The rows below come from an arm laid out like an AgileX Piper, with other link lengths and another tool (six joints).
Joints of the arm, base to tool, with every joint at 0 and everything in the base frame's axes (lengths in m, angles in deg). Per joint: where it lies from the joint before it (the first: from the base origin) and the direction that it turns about. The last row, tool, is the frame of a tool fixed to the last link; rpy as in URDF.
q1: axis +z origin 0 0 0.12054
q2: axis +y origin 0 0 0
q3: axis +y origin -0.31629 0 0.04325
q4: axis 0.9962 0 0.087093 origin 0.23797 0 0.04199
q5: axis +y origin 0 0 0
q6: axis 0.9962 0 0.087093 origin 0.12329 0 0.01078
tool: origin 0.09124 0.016 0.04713 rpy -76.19 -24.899 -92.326
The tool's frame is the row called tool.
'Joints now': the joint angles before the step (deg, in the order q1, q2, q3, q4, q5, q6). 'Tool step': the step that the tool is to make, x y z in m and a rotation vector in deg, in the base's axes. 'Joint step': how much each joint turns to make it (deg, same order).
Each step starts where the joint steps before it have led.
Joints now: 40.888, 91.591, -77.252, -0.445, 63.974, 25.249
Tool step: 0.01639, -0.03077, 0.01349, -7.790, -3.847, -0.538
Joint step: -0.772, -0.114, -3.319, -8.570, 5.610, 0.462
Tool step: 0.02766, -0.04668, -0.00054, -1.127, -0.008, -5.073
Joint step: -8.296, 0.000, -0.013, -0.066, 0.171, -3.389
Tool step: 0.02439, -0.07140, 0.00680, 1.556, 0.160, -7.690
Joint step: -13.295, -1.287, -0.001, 3.086, 0.014, -6.147
